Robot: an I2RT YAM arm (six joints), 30 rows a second.
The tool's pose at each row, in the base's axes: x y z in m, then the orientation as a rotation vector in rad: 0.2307, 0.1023, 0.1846, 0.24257, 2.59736, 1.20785; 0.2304, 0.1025, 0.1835, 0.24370, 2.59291, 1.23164; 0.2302, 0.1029, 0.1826, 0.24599, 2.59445, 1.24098; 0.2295, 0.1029, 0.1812, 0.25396, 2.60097, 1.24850; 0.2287, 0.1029, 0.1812, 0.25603, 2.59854, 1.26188; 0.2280, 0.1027, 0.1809, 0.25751, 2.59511, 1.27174; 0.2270, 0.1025, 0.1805, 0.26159, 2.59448, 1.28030; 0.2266, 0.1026, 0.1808, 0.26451, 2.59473, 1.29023; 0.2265, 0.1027, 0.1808, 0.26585, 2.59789, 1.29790
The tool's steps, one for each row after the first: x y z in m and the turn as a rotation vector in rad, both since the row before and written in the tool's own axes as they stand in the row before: 0.0005, -0.0007, 0.0007, -0.01536, 0.00570, 0.00548; 0.0004, -0.0005, 0.0008, -0.00464, 0.00459, 0.00432; 0.0009, -0.0011, 0.0006, -0.00123, 0.00670, 0.00899; 0.0008, 0.0000, -0.0002, -0.00840, 0.00311, 0.00403; 0.0007, -0.0004, -0.0002, -0.00678, 0.00099, 0.00247; 0.0010, -0.0005, -0.0002, -0.00476, 0.00218, 0.00465; 0.0004, 0.0003, -0.0002, -0.00530, 0.00376, 0.00453; 0.0001, 0.0001, 0.0000, -0.00304, 0.00553, 0.00381
